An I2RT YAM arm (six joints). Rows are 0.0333 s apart.
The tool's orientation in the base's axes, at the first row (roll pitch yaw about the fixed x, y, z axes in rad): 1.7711, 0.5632, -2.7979
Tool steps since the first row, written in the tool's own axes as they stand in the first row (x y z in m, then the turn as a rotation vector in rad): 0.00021, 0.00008, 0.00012, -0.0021, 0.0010, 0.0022; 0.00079, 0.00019, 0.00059, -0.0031, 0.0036, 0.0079; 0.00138, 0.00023, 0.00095, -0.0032, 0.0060, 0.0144; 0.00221, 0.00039, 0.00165, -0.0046, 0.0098, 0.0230; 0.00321, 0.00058, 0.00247, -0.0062, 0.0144, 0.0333; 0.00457, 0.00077, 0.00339, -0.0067, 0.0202, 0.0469; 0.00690, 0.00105, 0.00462, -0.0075, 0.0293, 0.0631; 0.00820, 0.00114, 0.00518, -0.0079, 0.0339, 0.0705
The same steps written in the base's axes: -0.00024, 0.00006, -0.00007, 0.0006, 0.0027, 0.0016; -0.00087, 0.00034, -0.00036, -0.0014, 0.0085, 0.0033; -0.00145, 0.00052, -0.00071, -0.0041, 0.0148, 0.0043; -0.00236, 0.00096, -0.00113, -0.0071, 0.0235, 0.0067; -0.00345, 0.00146, -0.00165, -0.0108, 0.0338, 0.0096; -0.00485, 0.00196, -0.00237, -0.0168, 0.0471, 0.0124; -0.00714, 0.00247, -0.00359, -0.0250, 0.0629, 0.0177; -0.00836, 0.00264, -0.00430, -0.0289, 0.0702, 0.0204
